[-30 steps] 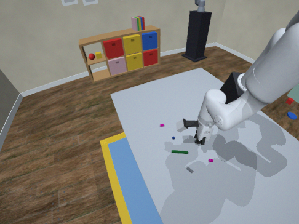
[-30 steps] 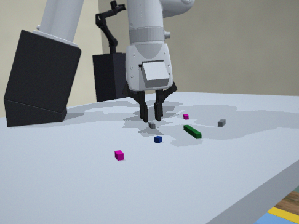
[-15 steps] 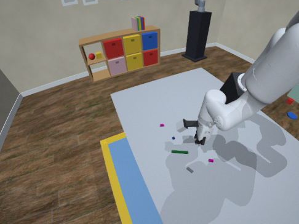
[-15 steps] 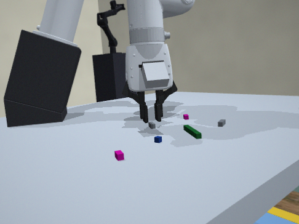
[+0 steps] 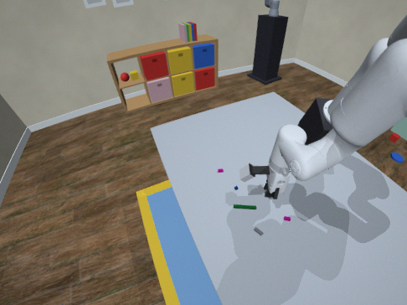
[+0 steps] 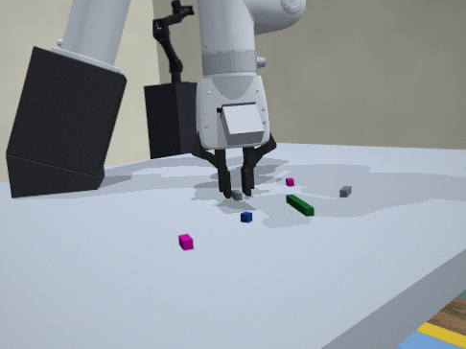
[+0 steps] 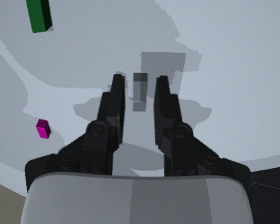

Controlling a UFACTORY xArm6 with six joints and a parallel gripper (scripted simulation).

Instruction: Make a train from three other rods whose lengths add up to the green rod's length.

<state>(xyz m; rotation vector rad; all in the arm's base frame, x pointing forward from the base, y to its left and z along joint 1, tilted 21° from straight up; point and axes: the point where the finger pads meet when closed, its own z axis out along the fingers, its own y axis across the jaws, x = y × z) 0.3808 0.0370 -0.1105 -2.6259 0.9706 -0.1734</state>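
The green rod lies 110 mm ahead of my hand, 20 mm below it and 10 mm to the right of it. From my hand the other things lie so: blue rod (90 mm to the right, 90 mm ahead, 20 mm below).
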